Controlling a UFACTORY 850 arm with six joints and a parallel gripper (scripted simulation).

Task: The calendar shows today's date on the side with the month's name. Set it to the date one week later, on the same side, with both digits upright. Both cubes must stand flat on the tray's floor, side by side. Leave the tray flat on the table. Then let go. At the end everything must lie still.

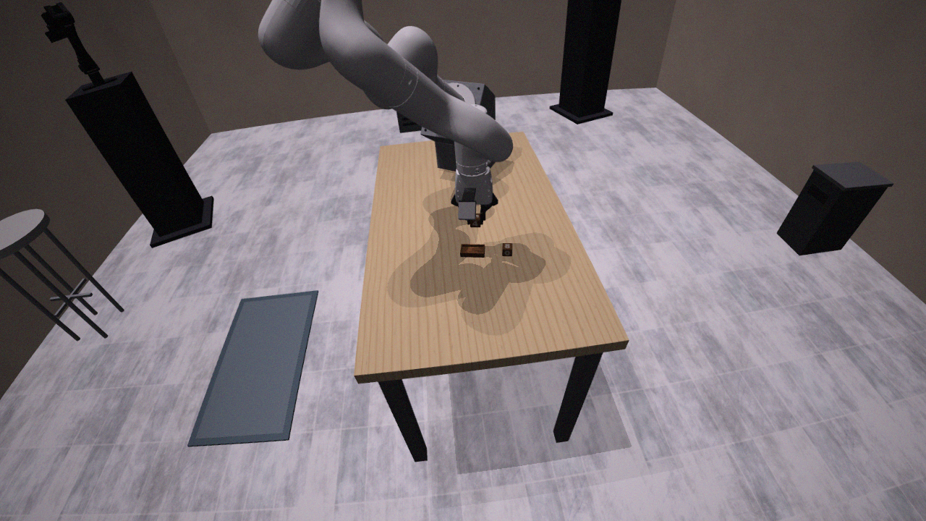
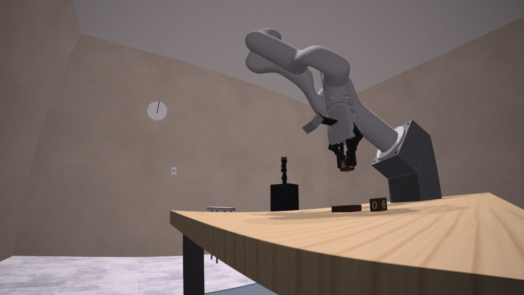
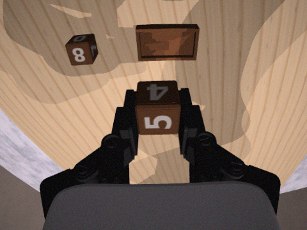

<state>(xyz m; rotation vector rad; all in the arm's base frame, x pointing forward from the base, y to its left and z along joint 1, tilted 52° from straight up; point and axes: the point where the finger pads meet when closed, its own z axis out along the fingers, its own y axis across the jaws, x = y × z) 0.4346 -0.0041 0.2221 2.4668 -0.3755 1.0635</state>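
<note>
Right now my hand is 10 mm past the dark brown tray, 10 mm to the left of it and 130 mm above it.
</note>
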